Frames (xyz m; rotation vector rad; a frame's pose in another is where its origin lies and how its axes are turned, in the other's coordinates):
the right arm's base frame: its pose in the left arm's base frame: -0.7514 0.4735 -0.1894 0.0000 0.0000 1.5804
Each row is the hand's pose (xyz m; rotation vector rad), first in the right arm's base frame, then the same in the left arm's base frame.
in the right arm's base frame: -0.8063 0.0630 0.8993 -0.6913 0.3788 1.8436
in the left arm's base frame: -0.8067 -0.3334 0.7099 0.9015 0.2680 -2.6332
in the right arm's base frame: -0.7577 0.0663 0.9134 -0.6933 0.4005 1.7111
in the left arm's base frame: -0.8104 -0.2848 0.7240 0.9742 0.2658 -2.7432
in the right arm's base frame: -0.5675 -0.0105 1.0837 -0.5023 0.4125 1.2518
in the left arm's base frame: -0.7355 -0.0939 0.8943 -0.8648 -0.0891 2.7527
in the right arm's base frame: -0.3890 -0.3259 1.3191 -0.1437 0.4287 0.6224
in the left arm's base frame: -0.4218 0.0876 1.1297 -0.4923 0.2422 2.1697
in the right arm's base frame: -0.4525 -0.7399 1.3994 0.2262 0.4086 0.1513
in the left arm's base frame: -0.0072 0.0281 1.2100 -0.1487 0.5083 1.6994
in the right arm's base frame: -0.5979 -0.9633 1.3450 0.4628 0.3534 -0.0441
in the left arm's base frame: 0.2176 -0.1151 1.1556 0.0822 0.6367 1.4878
